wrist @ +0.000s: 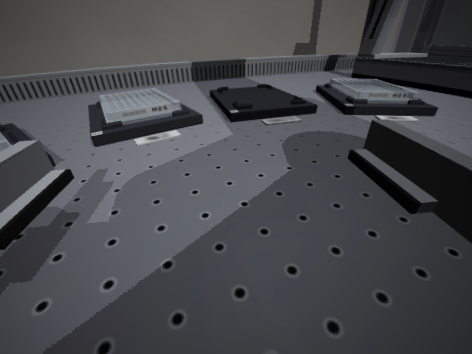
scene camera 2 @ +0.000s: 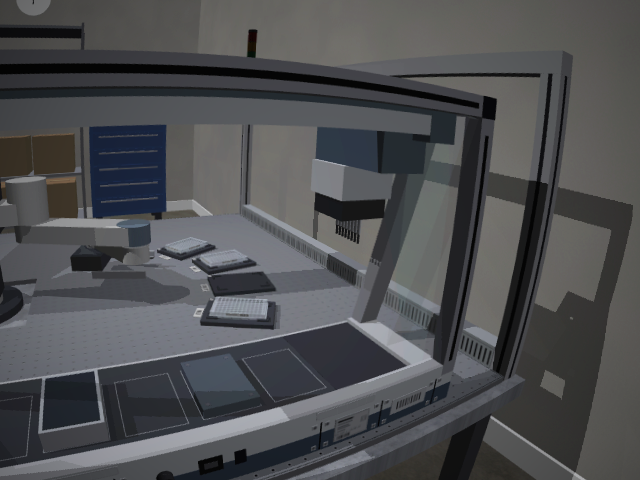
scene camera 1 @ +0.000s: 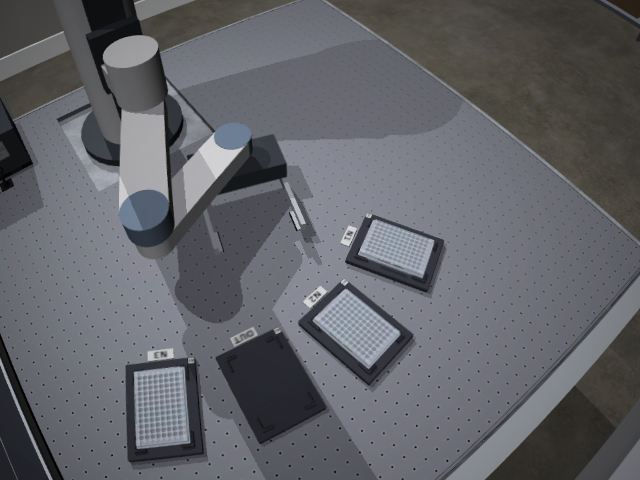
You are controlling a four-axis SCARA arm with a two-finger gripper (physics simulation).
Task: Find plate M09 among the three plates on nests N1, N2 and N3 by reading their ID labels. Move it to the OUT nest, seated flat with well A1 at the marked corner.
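Frame: origin at the arm's base, x left, y back, z up, level; metres.
Seen in the pictures: gripper, fingertip midpoint: [wrist: 214, 147] [scene camera 2: 150, 263] [scene camera 1: 260, 239].
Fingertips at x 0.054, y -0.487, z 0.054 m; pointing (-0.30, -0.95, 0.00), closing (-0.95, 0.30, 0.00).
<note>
Offsets run from my fingertips to a thing's middle.
Plate M09 @(dx -0.306, dy -0.157, dz -0.022 m) [scene camera 1: 161, 408] [scene camera 2: 239, 308] [wrist: 372, 90] sits on nest N3; its label reads M09 in the wrist view. The plate on N2 @(dx +0.038, dy -0.233, dz -0.022 m) [scene camera 1: 356, 328] [scene camera 2: 223, 258] [wrist: 140, 105] is labelled M06. The plate on N1 [scene camera 1: 397, 248] [scene camera 2: 186, 244] shows no readable label. The black OUT nest @(dx -0.138, dy -0.223, dz -0.033 m) [scene camera 1: 271, 384] [scene camera 2: 240, 283] [wrist: 262, 101] is empty, between N2 and N3, with a small white corner mark @(dx -0.074, dy -0.155, dz -0.030 m) [scene camera 1: 277, 330] [wrist: 234, 111] on the side of its OUT tag. My gripper [scene camera 1: 259, 238] [wrist: 214, 147] is open and empty, above the table, apart from all the nests.
A deck with marked positions and a blue-grey block [scene camera 2: 221, 384] runs along the front in scene camera 2. A pipette head [scene camera 2: 351, 180] hangs at the right, inside a framed enclosure. A slotted rail [scene camera 2: 289, 242] [wrist: 125, 77] borders the perforated table.
</note>
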